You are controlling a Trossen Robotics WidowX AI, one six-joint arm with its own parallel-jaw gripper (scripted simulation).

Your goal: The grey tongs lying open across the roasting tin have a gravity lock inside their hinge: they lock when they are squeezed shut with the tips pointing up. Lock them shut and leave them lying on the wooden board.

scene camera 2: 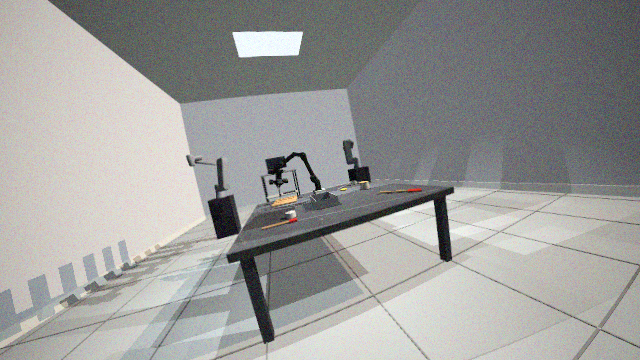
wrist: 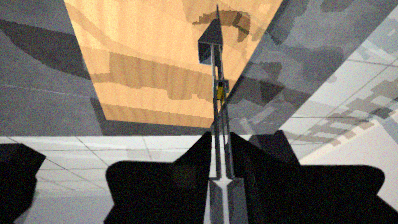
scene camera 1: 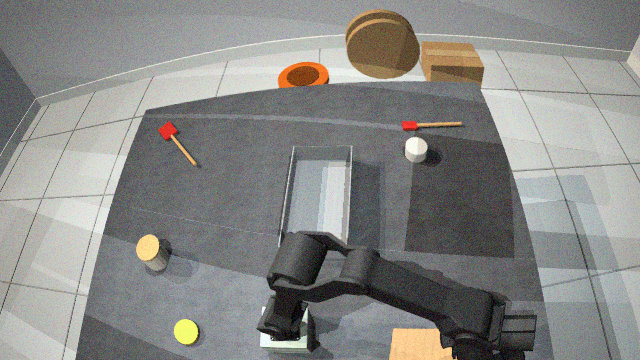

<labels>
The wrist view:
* my gripper: 219,136
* wooden board: 144,68
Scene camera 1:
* wood-topped cylinder: 150,250
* roasting tin: 318,197
</labels>
